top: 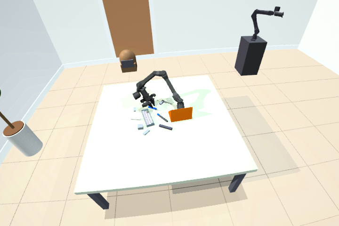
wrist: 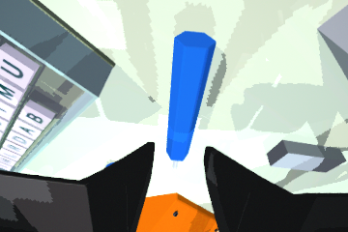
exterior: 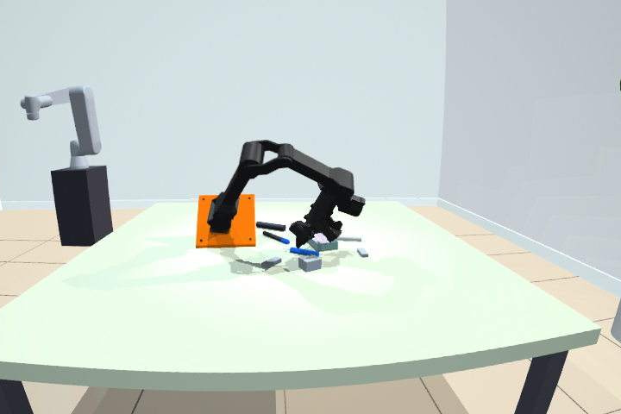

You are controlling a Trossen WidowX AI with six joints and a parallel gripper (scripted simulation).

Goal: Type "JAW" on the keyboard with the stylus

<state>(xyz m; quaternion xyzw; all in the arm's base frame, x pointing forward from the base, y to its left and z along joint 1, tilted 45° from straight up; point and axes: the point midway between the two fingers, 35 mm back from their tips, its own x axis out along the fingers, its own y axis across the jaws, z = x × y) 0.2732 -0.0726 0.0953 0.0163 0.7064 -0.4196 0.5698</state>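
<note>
My gripper tip is now 20 mm past the blue stylus, 10 mm to the right of it and 20 mm above it. Round my gripper tip: j key: 100 mm ahead, 60 mm to the left, 10 mm below; then white stick: 170 mm ahead, 120 mm to the left, 10 mm below; then black-and-blue pen: 60 mm behind, 120 mm to the left, 20 mm below.
</note>
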